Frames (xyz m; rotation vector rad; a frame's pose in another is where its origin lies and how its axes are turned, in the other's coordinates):
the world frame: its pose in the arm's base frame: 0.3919 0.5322 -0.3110 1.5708 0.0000 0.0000
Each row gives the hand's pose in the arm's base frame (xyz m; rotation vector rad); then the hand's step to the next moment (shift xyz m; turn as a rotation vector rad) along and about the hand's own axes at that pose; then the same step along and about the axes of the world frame.
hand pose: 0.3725 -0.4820 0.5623 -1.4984 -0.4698 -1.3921
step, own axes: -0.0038 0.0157 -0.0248 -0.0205 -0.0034 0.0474
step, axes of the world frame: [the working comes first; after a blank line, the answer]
step, axes of the arm's base frame: -0.0011 -0.0263 -0.0135 0.0164 0.0481 -0.0097

-0.0011 -0.0135 0.0263 0.0164 -0.0097 -0.0481
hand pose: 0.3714 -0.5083 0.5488 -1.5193 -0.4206 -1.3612
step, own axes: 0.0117 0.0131 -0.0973 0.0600 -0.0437 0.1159
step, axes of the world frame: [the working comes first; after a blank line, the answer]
step, axes of the arm's base frame: -0.0381 -0.0907 -0.0096 0.0456 0.0942 0.0894

-0.0381 -0.0096 0.0907 0.0456 0.0894 -0.0942
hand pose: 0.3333 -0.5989 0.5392 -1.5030 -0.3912 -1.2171
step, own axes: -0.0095 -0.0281 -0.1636 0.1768 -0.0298 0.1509
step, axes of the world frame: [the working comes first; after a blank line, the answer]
step, axes of the arm's base frame: -0.1029 -0.1296 -0.0156 0.1215 0.0783 0.1845

-0.1029 -0.0156 0.1296 0.1215 0.1845 -0.0783
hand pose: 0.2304 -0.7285 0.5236 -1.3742 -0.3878 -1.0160
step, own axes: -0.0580 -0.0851 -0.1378 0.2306 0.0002 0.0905
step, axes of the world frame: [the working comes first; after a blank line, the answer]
step, axes of the arm's base frame: -0.1416 -0.0955 -0.0208 0.1548 -0.0008 0.1934

-0.1416 -0.0208 0.0955 0.1548 0.1934 0.0008
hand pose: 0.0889 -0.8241 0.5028 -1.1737 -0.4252 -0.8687
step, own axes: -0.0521 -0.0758 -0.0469 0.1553 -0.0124 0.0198
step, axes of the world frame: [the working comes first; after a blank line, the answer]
step, axes of the arm's base frame: -0.0974 -0.0336 -0.0063 0.0888 -0.0400 0.1232

-0.0974 -0.0063 0.0336 0.0888 0.1232 0.0400
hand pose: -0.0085 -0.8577 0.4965 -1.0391 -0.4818 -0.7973
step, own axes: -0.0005 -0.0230 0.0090 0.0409 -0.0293 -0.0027
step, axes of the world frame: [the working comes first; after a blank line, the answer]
step, axes of the arm's base frame: -0.0180 0.0020 0.0168 0.0031 -0.0247 0.0438

-0.0180 0.0168 -0.0020 0.0031 0.0438 0.0247
